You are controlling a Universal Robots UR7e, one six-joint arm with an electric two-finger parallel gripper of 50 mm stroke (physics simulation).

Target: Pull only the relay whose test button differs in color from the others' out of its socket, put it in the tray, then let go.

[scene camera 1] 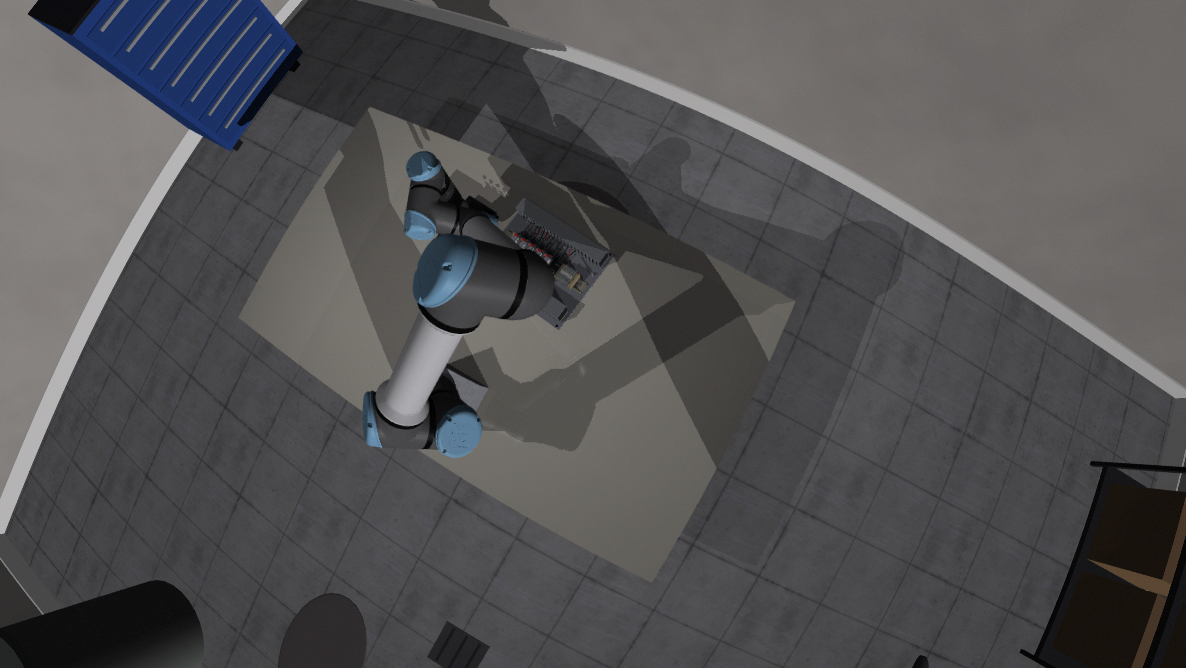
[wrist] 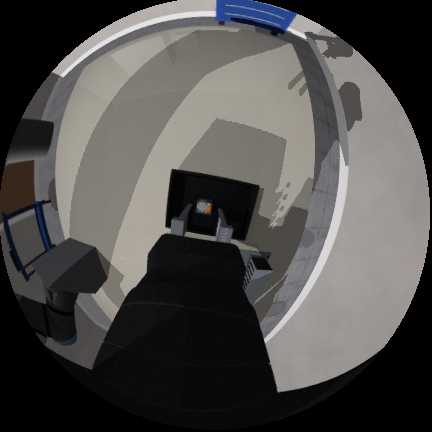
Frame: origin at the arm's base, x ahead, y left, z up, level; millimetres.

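Where they show: gripper, fingertip midpoint: (wrist: 203, 213); arm's base, link origin: (scene camera 1: 430, 401) (wrist: 60, 280).
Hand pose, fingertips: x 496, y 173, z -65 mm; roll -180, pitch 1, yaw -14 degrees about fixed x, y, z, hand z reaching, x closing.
Note:
Things, the pixels of their top centre, and the offset from my fingertips. "pt": a spot on its surface instead.
- relay, top centre: (wrist: 203, 207) dx -4, dy -5, dz -53 mm
- black tray, surface spot: (wrist: 237, 202) pt dx +64, dy -9, dz -96 mm
- grey panel, surface spot: (scene camera 1: 560, 314) pt dx -152, dy -382, dz -47 mm
- grey slotted housing, top centre: (scene camera 1: 560, 228) (wrist: 242, 308) dx +77, dy -289, dz -37 mm
- tan part, surface spot: (scene camera 1: 570, 277) pt dx -45, dy -368, dz -53 mm
The relay (wrist: 204, 206), a small clear-and-grey block with an orange test button, rests inside the black tray (wrist: 237, 202) in the wrist view. My gripper (wrist: 203, 213) is open above it; its two grey fingers stand apart on either side, and the relay looks lower than the fingertips, free of them. In scene camera 1 a row of relays with red-orange marks (scene camera 1: 531, 247) sits on the grey panel (scene camera 1: 560, 314); their button colors are too small to compare. The arm hides the tray and the fingers in that view.
Beside the tray in the wrist view stands a grey slotted housing (wrist: 258, 278) on the panel. A tan part (scene camera 1: 570, 277) sits on the panel near the arm's large joint. A blue cabinet (scene camera 1: 186, 62) stands at the upper left, and a shelf unit at the lower right.

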